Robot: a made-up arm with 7 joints. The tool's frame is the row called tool.
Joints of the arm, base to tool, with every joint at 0 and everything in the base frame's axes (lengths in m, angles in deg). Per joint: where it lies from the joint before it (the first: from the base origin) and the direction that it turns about. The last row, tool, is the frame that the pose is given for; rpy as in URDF.
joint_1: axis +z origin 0 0 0.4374
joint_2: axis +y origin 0 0 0
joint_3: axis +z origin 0 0 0.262
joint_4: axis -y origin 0.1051 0 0
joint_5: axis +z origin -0.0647 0 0.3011
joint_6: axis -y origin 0 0 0
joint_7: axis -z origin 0.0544 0 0
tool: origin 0 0 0 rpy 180 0 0
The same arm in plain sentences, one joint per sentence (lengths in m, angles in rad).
The arm has seven revolute joints in a row. What follows holds with every joint at zero, and every direction is one of the base frame's. Joint 1 lies 0.4374 m along +z from the base frame's origin and rotates about +z. Joint 2 lies at the same point as joint 1 and rotates about +y. Joint 3 lies 0.2620 m along +z from joint 2 and rotates about +z. Joint 4 lies 0.1051 m along +x from joint 3 and rotates about -y. Joint 5 lies 0.0647 m along -x and 0.3011 m along +z from joint 4 and rotates about +z. Joint 6 lies at the same point as joint 5 and rotates about -y. Joint 7 lies 0.0544 m along +x from joint 6 and rotates about -z. The tool frame, which is the frame that the pose is given for, lies at the same point as joint 7; its axes are the base frame's turned by roll 3.1416, pitch 0.0000 and yaw 0.0000 rad (as in URDF: about the fixed x, then y, then z).
